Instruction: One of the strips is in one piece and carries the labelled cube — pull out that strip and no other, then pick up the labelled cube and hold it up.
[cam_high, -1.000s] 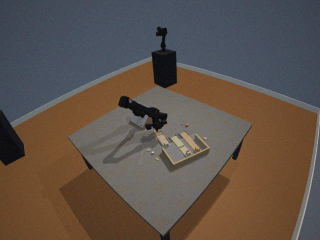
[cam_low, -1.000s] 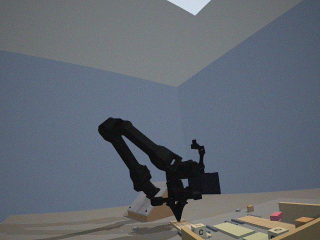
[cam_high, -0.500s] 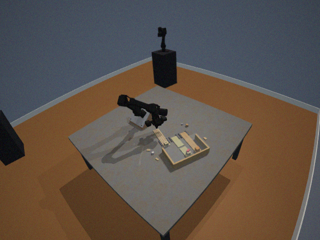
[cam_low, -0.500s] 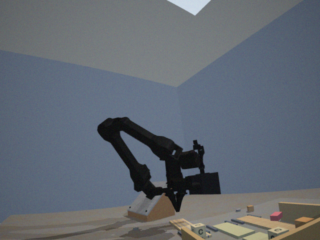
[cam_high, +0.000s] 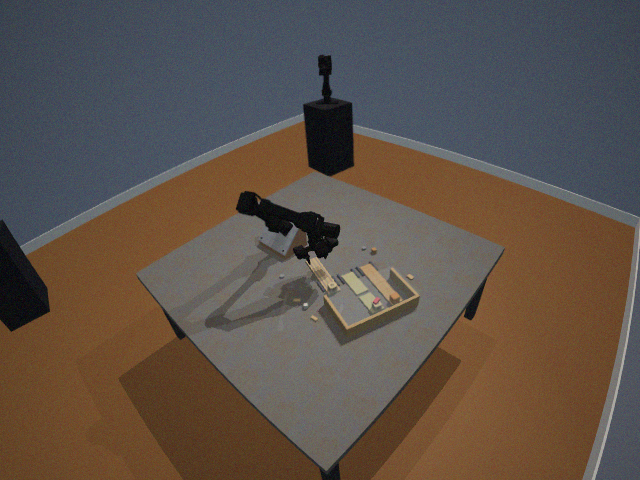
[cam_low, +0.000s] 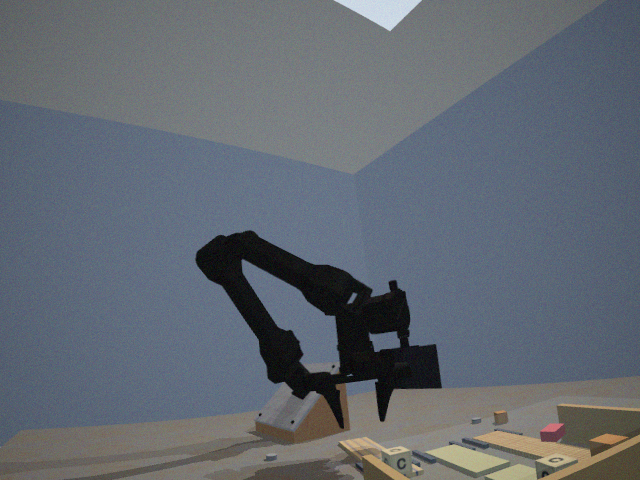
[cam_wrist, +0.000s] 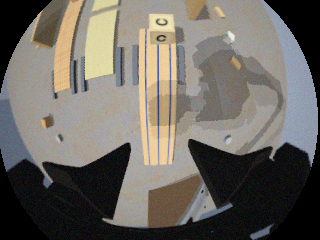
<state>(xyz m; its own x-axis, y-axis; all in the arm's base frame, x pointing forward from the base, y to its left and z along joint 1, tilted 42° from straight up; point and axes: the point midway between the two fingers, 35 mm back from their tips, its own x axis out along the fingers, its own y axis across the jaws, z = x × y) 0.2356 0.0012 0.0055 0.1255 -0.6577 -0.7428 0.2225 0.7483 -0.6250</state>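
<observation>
The wooden strip lies 40 mm below my gripper tip, 40 mm ahead of it and 10 mm to the right of it. From my gripper tip the other things lie so: pink block 350 mm ahead, 20 mm above.
</observation>
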